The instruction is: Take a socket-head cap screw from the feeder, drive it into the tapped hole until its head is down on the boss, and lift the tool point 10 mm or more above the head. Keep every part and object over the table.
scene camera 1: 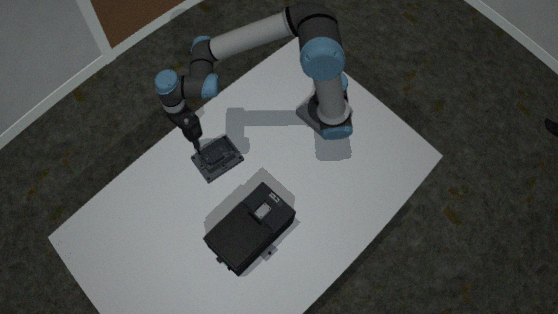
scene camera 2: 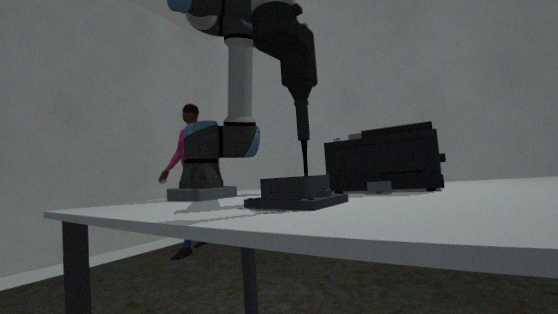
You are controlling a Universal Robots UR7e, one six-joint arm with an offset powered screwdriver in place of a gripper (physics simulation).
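The screwdriver (scene camera 1: 199,152) (scene camera 2: 306,174) points down with its thin bit at the dark fixture. In the scene camera 2 view the bit's lower end meets the top edge of the raised block (scene camera 2: 290,188), and its very tip is hidden or too small to tell. The block stands on a flat base plate (scene camera 1: 212,176) (scene camera 2: 300,203) with holes near its corners. The tapped hole, the boss and any screw at the bit cannot be made out. The feeder (scene camera 1: 240,235) (scene camera 2: 380,162), a large black box with a light plate on top, stands apart from the fixture.
The white table (scene camera 1: 145,220) (scene camera 2: 425,220) carries the fixture, the feeder and the robot's base (scene camera 1: 334,120) (scene camera 2: 200,194). A small grey block (scene camera 2: 379,187) sits beside the feeder. A person in pink (scene camera 2: 175,150) stands behind the robot's base, beyond the table.
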